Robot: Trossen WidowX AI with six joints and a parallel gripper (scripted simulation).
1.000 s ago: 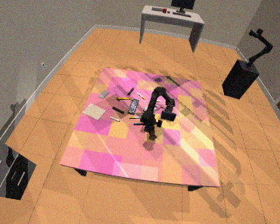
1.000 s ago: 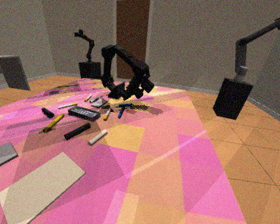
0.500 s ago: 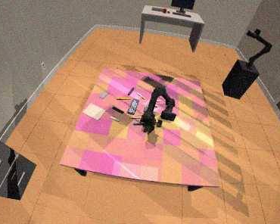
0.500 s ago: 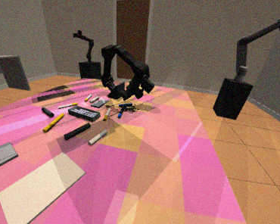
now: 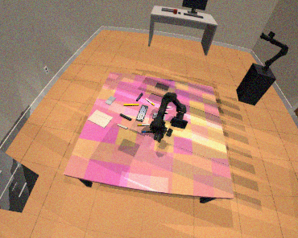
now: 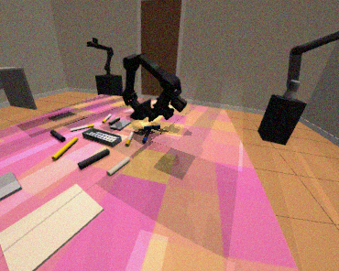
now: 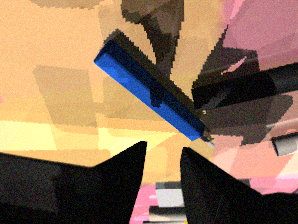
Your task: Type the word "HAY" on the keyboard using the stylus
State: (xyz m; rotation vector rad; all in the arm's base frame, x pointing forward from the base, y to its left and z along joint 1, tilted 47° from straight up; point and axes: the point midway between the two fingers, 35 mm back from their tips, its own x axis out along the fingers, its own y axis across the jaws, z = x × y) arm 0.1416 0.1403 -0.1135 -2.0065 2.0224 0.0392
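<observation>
My gripper tip is 20 mm short of the blue stylus, 20 mm to the left of it and 40 mm above it. Round my gripper tip: yellow marker: 340 mm ahead, 230 mm to the right, 30 mm below; then blue-tipped pen: 110 mm ahead, 30 mm to the left, 40 mm below; then white sheet: 570 mm ahead, 20 mm to the left, 40 mm below.
</observation>
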